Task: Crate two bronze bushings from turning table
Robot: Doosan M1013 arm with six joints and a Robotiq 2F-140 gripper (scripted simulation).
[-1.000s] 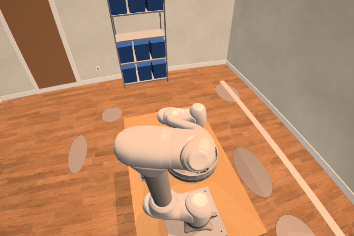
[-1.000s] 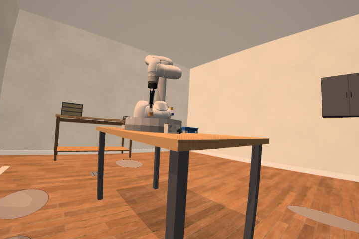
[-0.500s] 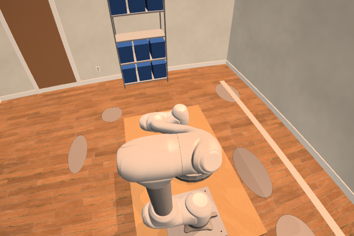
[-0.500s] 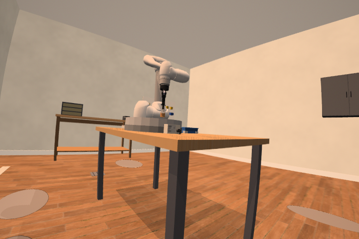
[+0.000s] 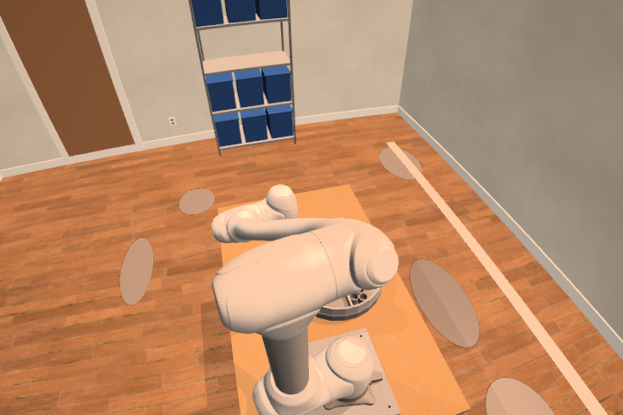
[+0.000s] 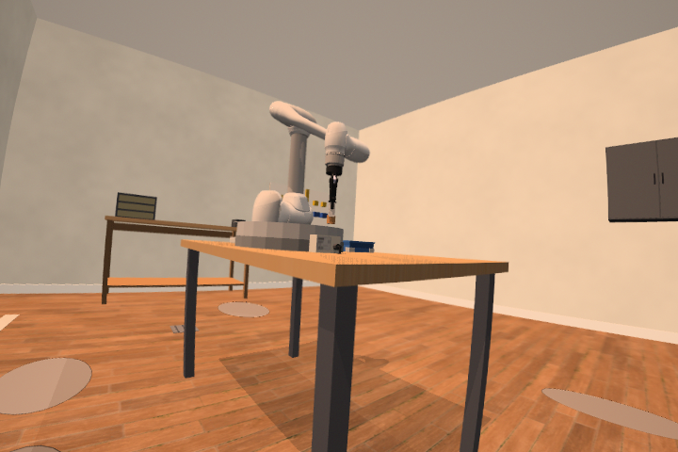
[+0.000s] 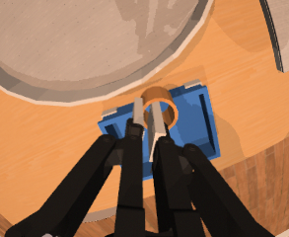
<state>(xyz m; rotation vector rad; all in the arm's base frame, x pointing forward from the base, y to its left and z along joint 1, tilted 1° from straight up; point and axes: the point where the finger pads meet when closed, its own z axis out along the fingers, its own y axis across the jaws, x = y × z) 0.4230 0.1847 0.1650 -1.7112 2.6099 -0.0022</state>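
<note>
Right now my hand is 10 mm past the crate, 110 mm to the right of it and 160 mm above it. Round my hand: round grey turning table (60 mm ahead, 210 mm to the right, 130 mm below).
</note>
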